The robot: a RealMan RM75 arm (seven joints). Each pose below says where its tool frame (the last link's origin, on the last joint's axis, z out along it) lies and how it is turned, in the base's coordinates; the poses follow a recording.
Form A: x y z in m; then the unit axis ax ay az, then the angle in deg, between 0 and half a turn.
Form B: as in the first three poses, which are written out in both.
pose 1, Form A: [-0.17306, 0.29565, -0.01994, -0.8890, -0.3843, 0.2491, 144.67]
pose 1, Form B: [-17.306, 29.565, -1.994, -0.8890, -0.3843, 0.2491, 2.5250]
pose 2, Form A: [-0.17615, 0.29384, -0.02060, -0.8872, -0.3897, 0.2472, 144.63]
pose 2, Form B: [-17.615, 29.384, -2.060, -0.8872, -0.3897, 0.2472, 2.5243]
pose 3, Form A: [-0.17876, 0.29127, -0.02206, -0.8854, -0.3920, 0.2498, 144.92]
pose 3, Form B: [-17.876, 29.127, -2.206, -0.8854, -0.3920, 0.2498, 2.5293]
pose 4, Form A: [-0.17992, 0.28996, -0.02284, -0.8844, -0.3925, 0.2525, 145.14]
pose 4, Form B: [-17.992, 28.996, -2.284, -0.8844, -0.3925, 0.2525, 2.5332]
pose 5, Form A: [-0.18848, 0.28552, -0.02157, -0.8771, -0.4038, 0.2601, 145.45]
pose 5, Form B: [-18.848, 28.552, -2.157, -0.8771, -0.4038, 0.2601, 2.5386]
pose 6, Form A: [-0.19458, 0.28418, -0.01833, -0.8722, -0.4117, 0.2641, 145.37]
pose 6, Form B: [-19.458, 28.418, -1.833, -0.8722, -0.4117, 0.2641, 2.5372]
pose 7, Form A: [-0.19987, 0.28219, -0.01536, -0.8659, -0.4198, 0.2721, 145.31]
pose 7, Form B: [-19.987, 28.219, -1.536, -0.8659, -0.4198, 0.2721, 2.5361]
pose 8, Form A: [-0.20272, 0.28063, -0.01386, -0.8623, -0.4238, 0.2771, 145.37]
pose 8, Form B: [-20.272, 28.063, -1.386, -0.8623, -0.4238, 0.2771, 2.5372]
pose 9, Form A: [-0.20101, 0.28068, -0.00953, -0.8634, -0.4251, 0.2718, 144.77]
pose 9, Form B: [-20.101, 28.068, -0.953, -0.8634, -0.4251, 0.2718, 2.5267]
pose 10, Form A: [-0.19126, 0.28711, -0.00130, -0.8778, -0.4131, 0.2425, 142.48]
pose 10, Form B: [-19.126, 28.711, -0.130, -0.8778, -0.4131, 0.2425, 2.4867]
